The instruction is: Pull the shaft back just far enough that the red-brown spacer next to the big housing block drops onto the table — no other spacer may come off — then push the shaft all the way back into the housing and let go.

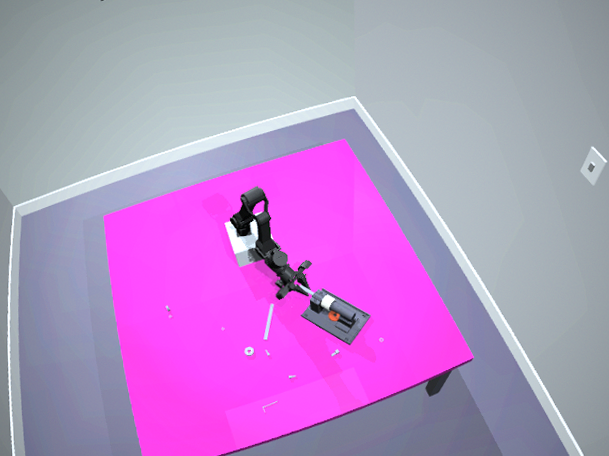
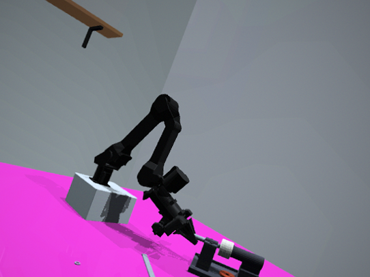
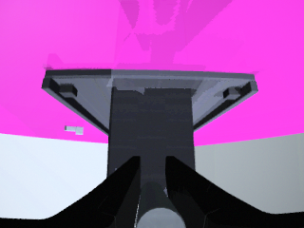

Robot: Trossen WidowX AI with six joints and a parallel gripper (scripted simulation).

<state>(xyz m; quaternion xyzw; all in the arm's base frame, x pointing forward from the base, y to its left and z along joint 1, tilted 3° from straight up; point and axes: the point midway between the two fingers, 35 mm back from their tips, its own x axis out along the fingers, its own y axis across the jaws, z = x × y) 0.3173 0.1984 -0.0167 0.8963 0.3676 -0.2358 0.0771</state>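
Now: gripper tip 60 mm to the right of the white spacer, 60 mm short of it and 20 mm below it. Also, from my gripper tip: grey flat bar (180 mm to the right, 60 mm below, 50 mm ahead); grey shaft (20 mm to the left, 20 mm ahead, 20 mm above); red-brown spacer (80 mm to the left, 80 mm ahead, 50 mm below).
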